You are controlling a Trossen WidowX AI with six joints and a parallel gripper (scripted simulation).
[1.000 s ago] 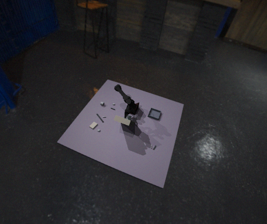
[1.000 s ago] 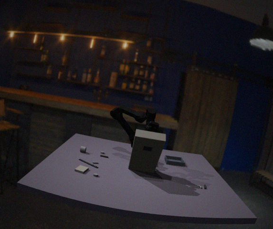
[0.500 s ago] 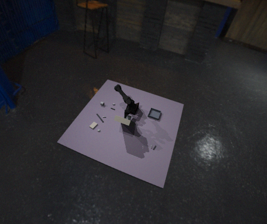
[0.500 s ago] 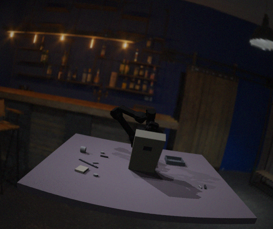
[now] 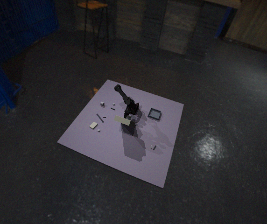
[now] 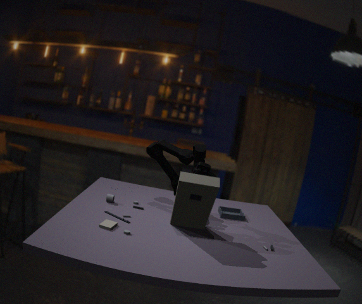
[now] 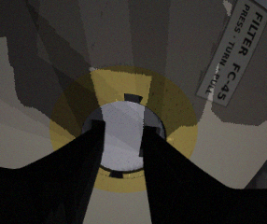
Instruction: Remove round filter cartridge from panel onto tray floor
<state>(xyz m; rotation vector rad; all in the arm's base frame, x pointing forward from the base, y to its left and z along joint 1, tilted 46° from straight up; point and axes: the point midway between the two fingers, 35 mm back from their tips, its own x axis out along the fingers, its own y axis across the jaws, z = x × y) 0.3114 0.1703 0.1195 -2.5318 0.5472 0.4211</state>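
Now: gripper tip 8 cm above the service panel and 4 cm past it. Round my gripper tip: tray (44 cm behind, 24 cm to the left, 22 cm below); flat cream block (37 cm to the right, 22 cm below, 14 cm ahead).
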